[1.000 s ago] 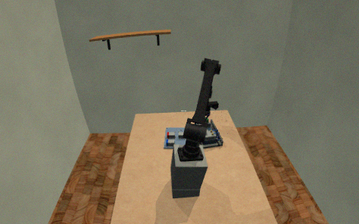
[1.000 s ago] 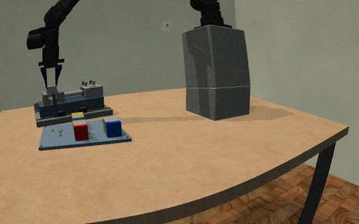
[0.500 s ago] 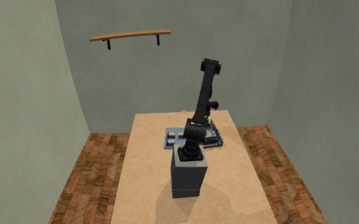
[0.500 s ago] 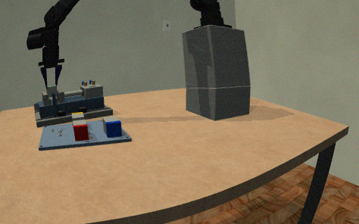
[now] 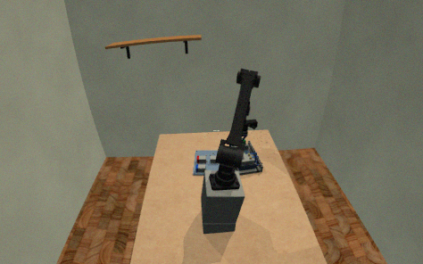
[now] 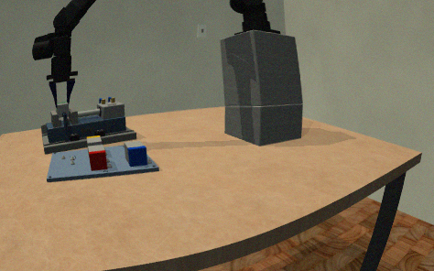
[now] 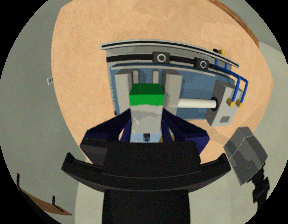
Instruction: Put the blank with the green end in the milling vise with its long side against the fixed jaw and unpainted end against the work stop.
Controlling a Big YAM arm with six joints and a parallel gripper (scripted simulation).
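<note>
Right now my hand is 2 cm above the green-ended blank. Also, from my hand: yellow-ended blank: 6 cm behind, 19 cm to the left, 9 cm below; milling vise: 7 cm behind, 8 cm below; fixed jaw: 3 cm ahead, 4 cm below.
</note>
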